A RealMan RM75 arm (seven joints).
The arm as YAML. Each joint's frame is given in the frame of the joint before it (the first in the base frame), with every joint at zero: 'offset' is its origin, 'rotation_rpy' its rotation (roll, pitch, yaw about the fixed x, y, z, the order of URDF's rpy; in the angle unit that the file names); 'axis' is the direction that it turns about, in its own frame. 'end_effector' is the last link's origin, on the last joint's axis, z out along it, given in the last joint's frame.
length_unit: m
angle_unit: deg
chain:
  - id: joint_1
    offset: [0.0, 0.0, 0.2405]
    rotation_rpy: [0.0, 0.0, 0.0]
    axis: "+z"
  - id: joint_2
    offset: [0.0, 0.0, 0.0]
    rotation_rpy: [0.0, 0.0, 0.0]
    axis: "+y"
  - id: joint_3
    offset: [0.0, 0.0, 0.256]
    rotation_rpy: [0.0, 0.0, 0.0]
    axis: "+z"
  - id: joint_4
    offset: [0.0, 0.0, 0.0]
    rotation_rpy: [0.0, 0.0, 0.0]
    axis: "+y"
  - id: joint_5
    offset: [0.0, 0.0, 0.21]
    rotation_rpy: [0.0, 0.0, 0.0]
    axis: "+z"
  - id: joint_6
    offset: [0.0, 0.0, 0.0]
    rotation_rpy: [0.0, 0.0, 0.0]
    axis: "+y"
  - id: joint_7
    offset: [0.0, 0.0, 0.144]
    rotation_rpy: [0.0, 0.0, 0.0]
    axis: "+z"
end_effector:
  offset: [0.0, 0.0, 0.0]
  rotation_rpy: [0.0, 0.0, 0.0]
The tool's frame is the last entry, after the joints.
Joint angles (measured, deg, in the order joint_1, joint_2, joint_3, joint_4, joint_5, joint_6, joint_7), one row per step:
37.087, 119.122, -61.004, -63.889, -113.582, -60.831, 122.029
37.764, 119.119, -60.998, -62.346, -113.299, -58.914, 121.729
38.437, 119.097, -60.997, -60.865, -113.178, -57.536, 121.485
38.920, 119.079, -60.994, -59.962, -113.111, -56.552, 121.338
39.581, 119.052, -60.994, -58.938, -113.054, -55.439, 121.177
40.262, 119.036, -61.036, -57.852, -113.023, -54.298, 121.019
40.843, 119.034, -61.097, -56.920, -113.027, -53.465, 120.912
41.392, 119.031, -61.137, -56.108, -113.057, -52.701, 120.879
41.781, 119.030, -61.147, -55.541, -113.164, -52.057, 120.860
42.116, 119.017, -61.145, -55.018, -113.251, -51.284, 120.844
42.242, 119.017, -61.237, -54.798, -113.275, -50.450, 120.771
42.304, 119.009, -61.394, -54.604, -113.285, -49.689, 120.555
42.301, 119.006, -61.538, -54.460, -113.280, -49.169, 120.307
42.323, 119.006, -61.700, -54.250, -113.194, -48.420, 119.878
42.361, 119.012, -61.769, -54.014, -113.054, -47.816, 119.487
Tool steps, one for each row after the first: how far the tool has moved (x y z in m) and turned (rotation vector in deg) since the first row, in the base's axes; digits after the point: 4 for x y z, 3 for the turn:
0.0009, 0.0049, -0.0018, 0.946, 0.357, -0.755
0.0018, 0.0086, -0.0043, 1.403, 0.511, -1.399
0.0019, 0.0113, -0.0055, 1.823, 0.588, -1.768
0.0012, 0.0147, -0.0069, 2.294, 0.640, -2.080
0.0006, 0.0179, -0.0087, 2.715, 0.645, -2.416
0.0000, 0.0203, -0.0107, 2.904, 0.615, -2.680
-0.0008, 0.0226, -0.0124, 3.102, 0.601, -2.930
-0.0011, 0.0244, -0.0134, 3.355, 0.515, -3.146
-0.0011, 0.0264, -0.0138, 3.775, 0.443, -3.424
-0.0009, 0.0279, -0.0136, 4.393, 0.333, -3.603
-0.0004, 0.0292, -0.0135, 4.952, 0.092, -3.669
0.0002, 0.0299, -0.0136, 5.324, -0.151, -3.677
0.0008, 0.0309, -0.0136, 5.898, -0.442, -3.637
0.0014, 0.0318, -0.0136, 6.361, -0.599, -3.638

